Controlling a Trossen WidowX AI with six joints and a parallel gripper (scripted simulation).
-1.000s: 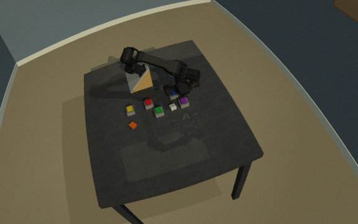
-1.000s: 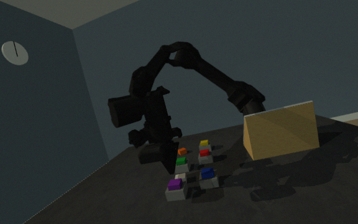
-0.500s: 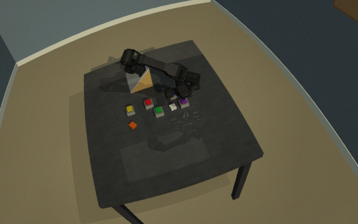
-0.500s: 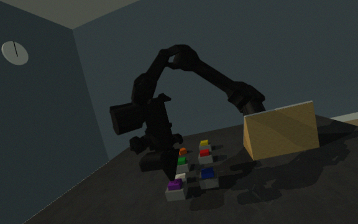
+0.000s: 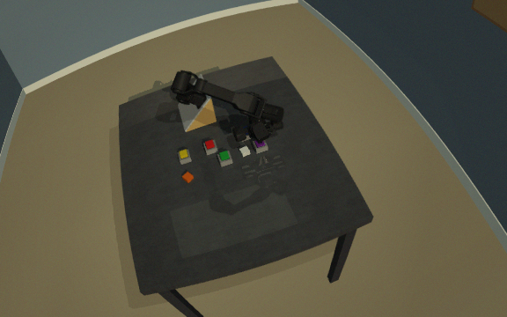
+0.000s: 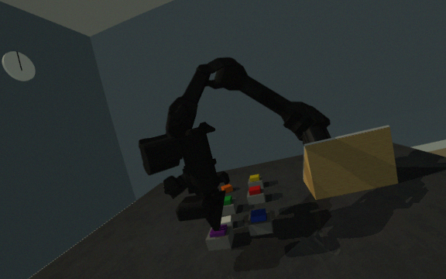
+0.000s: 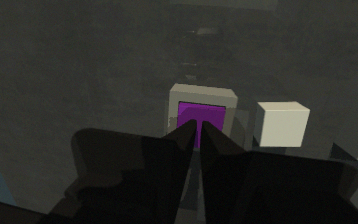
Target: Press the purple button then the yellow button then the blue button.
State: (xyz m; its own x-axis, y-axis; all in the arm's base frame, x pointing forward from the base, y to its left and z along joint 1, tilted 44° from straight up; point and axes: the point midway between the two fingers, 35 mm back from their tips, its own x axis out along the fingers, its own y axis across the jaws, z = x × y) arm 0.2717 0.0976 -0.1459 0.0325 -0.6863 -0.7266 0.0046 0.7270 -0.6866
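My gripper tip is 10 mm above the purple button. Round my gripper tip: blue button: 90 mm behind, 40 mm to the right; green button: 10 mm ahead, 150 mm to the right; white block: 70 mm to the right, 20 mm below.
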